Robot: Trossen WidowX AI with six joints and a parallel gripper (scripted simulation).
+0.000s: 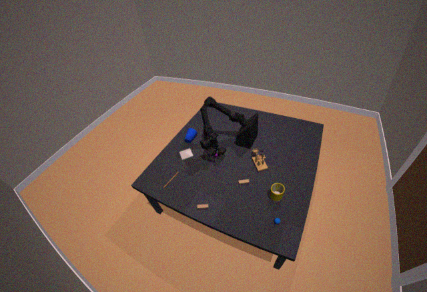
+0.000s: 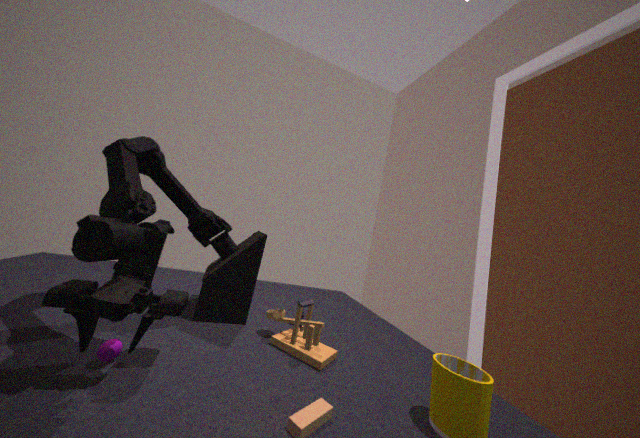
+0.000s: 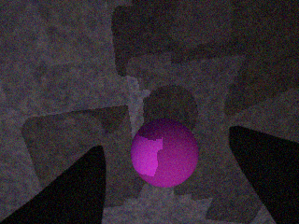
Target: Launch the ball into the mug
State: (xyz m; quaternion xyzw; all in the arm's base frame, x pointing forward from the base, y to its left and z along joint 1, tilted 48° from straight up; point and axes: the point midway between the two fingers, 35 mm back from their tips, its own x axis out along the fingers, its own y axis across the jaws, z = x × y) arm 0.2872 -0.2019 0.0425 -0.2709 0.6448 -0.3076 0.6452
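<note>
Now: the catapult 8 cm behind my gripper tip, 35 cm to the left of it and 4 cm above it. Round my gripper tip: thin stick (35 cm ahead, 22 cm to the right, 1 cm below); white square (6 cm ahead, 25 cm to the right, 1 cm below); purple ball (right at my gripper tip).
</note>
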